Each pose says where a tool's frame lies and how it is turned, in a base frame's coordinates. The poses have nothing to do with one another.
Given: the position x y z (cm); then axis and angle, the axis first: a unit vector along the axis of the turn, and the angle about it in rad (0 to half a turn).
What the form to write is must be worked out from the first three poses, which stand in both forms.
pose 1, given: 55.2 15.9 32.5 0.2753 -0.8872 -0.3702 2.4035
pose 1, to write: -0.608 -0.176 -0.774 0.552; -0.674 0.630 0.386 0.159; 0.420 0.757 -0.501 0.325; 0 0 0 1
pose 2, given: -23.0 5.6 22.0 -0.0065 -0.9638 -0.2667 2.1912
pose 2, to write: -0.581 0.227 -0.781 -0.230; -0.207 0.887 0.412 0.056; 0.787 0.401 -0.469 0.220; 0 0 0 1
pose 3, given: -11.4 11.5 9.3 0.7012 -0.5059 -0.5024 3.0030
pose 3, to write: -0.012 -0.637 -0.771 -0.114; -0.775 -0.481 0.409 0.115; -0.631 0.603 -0.488 0.093; 0 0 0 1
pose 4, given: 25.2 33.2 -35.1 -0.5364 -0.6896 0.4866 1.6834
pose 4, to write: 0.208 -0.072 -0.976 0.252; 0.895 0.417 0.160 0.332; 0.395 -0.906 0.151 -0.351; 0 0 0 1
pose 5, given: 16.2 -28.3 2.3 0.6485 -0.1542 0.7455 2.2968
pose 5, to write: 0.036 -0.724 0.689 0.162; 0.391 -0.624 -0.676 -0.283; 0.920 0.294 0.261 0.023; 0 0 0 1
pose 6, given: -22.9 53.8 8.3 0.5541 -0.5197 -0.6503 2.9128
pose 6, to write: -0.368 -0.421 -0.829 -0.229; -0.716 -0.441 0.541 0.538; -0.593 0.793 -0.139 0.083; 0 0 0 1
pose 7, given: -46.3 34.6 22.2 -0.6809 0.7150 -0.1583 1.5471
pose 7, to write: 0.476 -0.317 0.820 -0.463; -0.634 0.523 0.570 0.346; -0.610 -0.791 0.048 0.222; 0 0 0 1
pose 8, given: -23.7 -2.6 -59.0 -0.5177 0.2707 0.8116 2.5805
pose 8, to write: -0.352 -0.691 -0.632 -0.237; 0.173 -0.711 0.681 -0.026; -0.920 0.130 0.370 -0.590; 0 0 0 1
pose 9, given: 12.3 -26.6 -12.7 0.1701 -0.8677 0.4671 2.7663
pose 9, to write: -0.875 -0.456 -0.165 0.123; -0.114 0.523 -0.845 -0.266; 0.471 -0.720 -0.509 -0.127; 0 0 0 1
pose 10, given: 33.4 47.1 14.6 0.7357 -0.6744 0.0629 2.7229
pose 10, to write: 0.122 -0.975 -0.186 0.334; -0.924 -0.043 -0.380 0.471; 0.363 0.218 -0.906 0.146; 0 0 0 1
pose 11, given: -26.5 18.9 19.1 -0.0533 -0.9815 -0.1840 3.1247
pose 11, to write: -0.994 0.108 0.003 -0.265; 0.102 0.927 0.362 0.189; 0.036 0.360 -0.932 0.191; 0 0 0 1
